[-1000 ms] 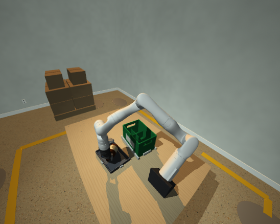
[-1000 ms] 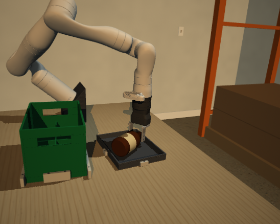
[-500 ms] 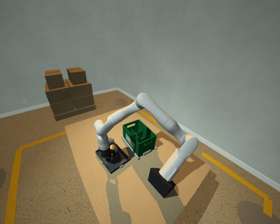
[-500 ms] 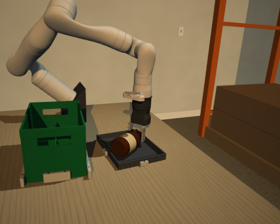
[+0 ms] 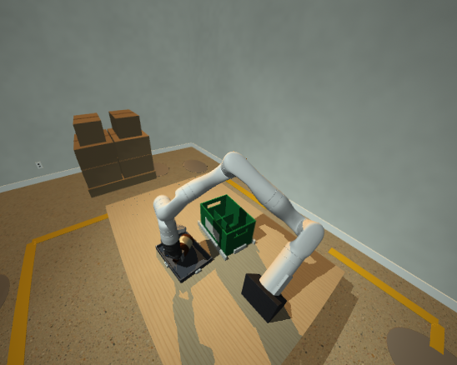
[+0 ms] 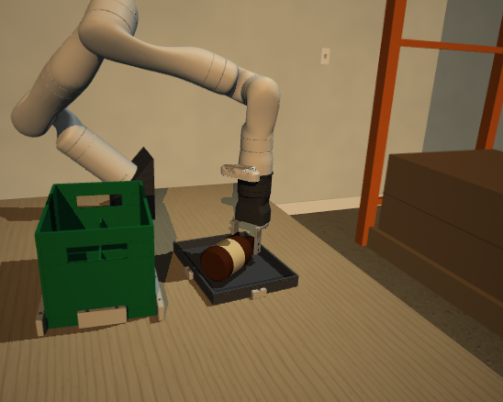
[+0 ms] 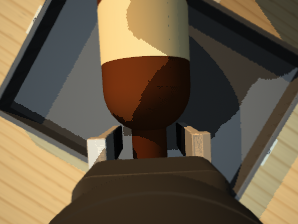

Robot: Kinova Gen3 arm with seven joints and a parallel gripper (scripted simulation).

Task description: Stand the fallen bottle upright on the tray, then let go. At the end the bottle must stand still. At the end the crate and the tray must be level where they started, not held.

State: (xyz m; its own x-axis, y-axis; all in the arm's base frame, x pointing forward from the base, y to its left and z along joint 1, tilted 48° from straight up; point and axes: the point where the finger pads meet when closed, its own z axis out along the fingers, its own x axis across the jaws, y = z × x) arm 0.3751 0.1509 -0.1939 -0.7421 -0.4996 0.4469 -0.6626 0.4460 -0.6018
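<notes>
The brown bottle lies 3 cm ahead of my hand, 4 cm to the right of it and 1 cm below it. Also, from my hand: dark tray: 2 cm ahead, 4 cm to the right, 3 cm below; then green crate: 4 cm ahead, 31 cm to the right, 4 cm above.
</notes>
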